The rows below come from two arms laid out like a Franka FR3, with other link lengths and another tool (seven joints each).
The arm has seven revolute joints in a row. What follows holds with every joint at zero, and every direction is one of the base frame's.
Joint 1 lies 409.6 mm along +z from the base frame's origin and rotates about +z.
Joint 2 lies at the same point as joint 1 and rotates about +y.
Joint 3 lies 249.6 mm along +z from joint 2 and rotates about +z.
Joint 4 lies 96.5 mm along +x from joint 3 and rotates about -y.
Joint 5 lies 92.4 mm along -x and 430.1 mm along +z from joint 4 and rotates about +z.
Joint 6 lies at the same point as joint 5 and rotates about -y.
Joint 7 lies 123.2 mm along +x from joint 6 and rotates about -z.
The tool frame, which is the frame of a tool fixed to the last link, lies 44 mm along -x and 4 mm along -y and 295.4 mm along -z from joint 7; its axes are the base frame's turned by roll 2.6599, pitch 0 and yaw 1.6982 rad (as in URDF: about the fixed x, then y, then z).
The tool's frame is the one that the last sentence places.
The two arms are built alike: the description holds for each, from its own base.
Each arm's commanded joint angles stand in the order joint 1, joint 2, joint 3, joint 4, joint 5, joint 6, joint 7.
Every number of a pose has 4 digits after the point. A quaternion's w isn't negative.
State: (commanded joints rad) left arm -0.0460 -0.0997 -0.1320 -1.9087 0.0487 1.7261 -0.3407; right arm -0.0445 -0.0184 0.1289 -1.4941 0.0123 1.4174 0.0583
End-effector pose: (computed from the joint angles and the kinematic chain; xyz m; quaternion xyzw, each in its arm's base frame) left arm 0.5594 -0.1045 0.3535 0.5949 0.7732 0.1987 0.0935; right arm 0.5707 0.0508 0.4942 0.6369 0.7416 0.1643 0.1317
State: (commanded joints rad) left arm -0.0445 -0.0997 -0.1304 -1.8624 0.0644 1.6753 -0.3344; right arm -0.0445 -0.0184 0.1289 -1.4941 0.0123 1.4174 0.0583
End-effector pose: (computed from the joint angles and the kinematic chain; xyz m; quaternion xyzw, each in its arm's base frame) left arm 0.5592 -0.0978 0.3737 0.5972 0.7706 0.2040 0.0884; right arm 0.5707 0.0508 0.4942 0.6369 0.7416 0.1643 0.1317
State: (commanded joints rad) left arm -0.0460 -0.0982 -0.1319 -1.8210 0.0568 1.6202 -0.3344; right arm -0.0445 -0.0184 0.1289 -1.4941 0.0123 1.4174 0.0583
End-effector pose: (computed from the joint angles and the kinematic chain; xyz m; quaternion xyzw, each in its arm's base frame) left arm 0.5538 -0.1007 0.3903 0.5980 0.7723 0.1977 0.0833; right arm 0.5707 0.0508 0.4942 0.6369 0.7416 0.1643 0.1317
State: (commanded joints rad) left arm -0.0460 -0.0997 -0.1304 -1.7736 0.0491 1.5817 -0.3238; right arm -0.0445 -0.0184 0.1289 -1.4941 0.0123 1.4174 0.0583
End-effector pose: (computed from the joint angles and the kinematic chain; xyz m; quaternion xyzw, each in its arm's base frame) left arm 0.5544 -0.1019 0.4124 0.5991 0.7711 0.1960 0.0900; right arm 0.5707 0.0508 0.4942 0.6369 0.7416 0.1643 0.1317
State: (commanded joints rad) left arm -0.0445 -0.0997 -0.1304 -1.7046 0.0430 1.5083 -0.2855; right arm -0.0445 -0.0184 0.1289 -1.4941 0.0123 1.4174 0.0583
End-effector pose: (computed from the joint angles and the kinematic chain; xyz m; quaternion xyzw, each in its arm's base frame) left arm 0.5483 -0.1003 0.4424 0.6120 0.7623 0.1889 0.0925; right arm 0.5707 0.0508 0.4942 0.6369 0.7416 0.1643 0.1317
